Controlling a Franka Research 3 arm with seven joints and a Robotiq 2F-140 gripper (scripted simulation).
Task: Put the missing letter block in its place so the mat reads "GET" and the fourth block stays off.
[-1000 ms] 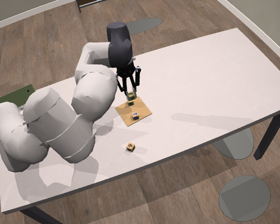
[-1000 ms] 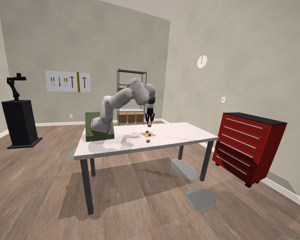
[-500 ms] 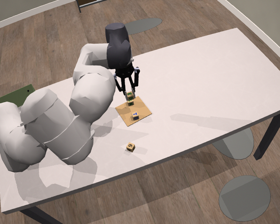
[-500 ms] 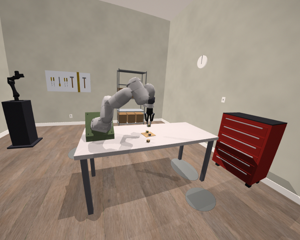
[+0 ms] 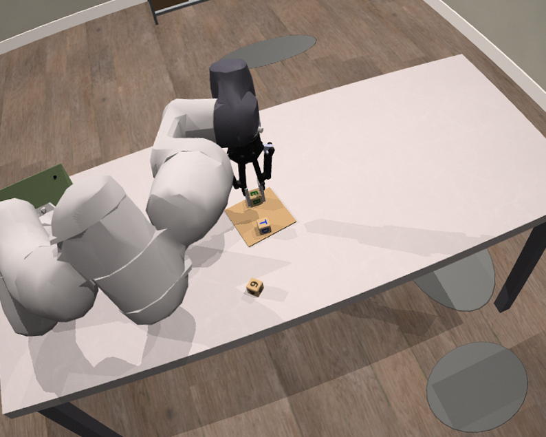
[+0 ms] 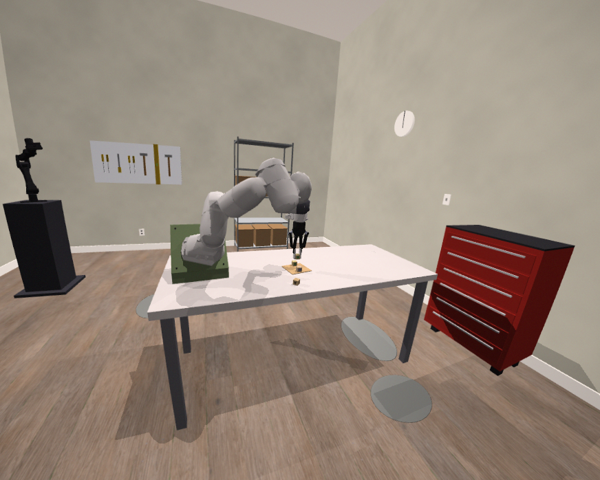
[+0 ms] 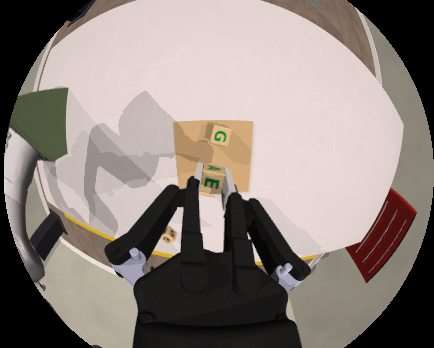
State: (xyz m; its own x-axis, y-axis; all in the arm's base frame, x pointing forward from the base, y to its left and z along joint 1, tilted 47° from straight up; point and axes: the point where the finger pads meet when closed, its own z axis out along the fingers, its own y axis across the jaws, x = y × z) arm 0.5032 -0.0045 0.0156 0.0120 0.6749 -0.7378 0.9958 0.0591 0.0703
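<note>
The tan mat is 10 cm below my hand. The rest, counted from my hand: E block: 2 cm below; then T block: 8 cm below, 5 cm to the right; then G block: 8 cm below, 5 cm to the left.
</note>
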